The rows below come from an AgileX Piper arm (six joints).
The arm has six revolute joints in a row. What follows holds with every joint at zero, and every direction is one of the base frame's.
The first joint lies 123 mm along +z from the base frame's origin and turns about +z.
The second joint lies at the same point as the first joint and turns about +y.
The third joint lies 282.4 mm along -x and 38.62 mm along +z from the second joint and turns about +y.
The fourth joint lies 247.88 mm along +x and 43.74 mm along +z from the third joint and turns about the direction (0.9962, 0, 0.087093).
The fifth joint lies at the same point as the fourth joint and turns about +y.
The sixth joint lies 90.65 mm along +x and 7.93 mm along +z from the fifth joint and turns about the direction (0.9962, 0, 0.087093).
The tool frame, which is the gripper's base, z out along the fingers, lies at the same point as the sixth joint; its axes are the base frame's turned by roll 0, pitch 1.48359 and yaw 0 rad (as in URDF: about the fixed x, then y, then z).
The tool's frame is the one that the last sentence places.
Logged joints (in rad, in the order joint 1, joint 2, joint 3, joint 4, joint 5, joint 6), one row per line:
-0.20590, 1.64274, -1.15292, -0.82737, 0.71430, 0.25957
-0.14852, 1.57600, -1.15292, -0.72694, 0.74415, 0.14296
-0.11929, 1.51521, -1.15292, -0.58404, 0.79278, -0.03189
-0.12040, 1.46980, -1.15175, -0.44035, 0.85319, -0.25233
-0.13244, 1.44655, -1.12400, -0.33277, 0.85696, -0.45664
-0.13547, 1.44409, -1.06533, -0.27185, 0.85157, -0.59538
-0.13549, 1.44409, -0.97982, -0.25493, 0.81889, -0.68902
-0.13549, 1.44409, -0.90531, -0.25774, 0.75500, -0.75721
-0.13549, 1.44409, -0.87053, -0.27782, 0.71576, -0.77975
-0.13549, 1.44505, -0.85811, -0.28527, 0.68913, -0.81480
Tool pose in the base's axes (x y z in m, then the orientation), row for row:
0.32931, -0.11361, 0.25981, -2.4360, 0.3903, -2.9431
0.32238, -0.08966, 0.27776, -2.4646, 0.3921, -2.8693
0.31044, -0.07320, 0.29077, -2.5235, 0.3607, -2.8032
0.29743, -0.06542, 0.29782, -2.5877, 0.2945, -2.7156
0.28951, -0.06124, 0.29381, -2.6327, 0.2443, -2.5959
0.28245, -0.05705, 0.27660, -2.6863, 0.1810, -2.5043
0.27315, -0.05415, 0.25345, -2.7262, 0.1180, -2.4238
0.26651, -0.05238, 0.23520, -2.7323, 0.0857, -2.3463
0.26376, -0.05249, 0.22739, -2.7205, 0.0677, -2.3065
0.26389, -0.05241, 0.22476, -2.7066, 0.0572, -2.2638
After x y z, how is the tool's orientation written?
As angles about the fixed x, y, z axes (roll, pitch, yaw), in radians.
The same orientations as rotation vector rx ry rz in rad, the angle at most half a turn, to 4 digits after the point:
-0.0681, 2.5592, -0.8855
-0.1695, 2.5510, -0.8208
-0.2879, 2.5820, -0.7366
-0.4538, 2.6302, -0.6573
-0.6477, 2.6361, -0.5898
-0.8158, 2.6594, -0.5328
-0.9658, 2.6753, -0.5022
-1.0852, 2.6494, -0.5003
-1.1426, 2.6266, -0.5202
-1.1978, 2.5940, -0.5368

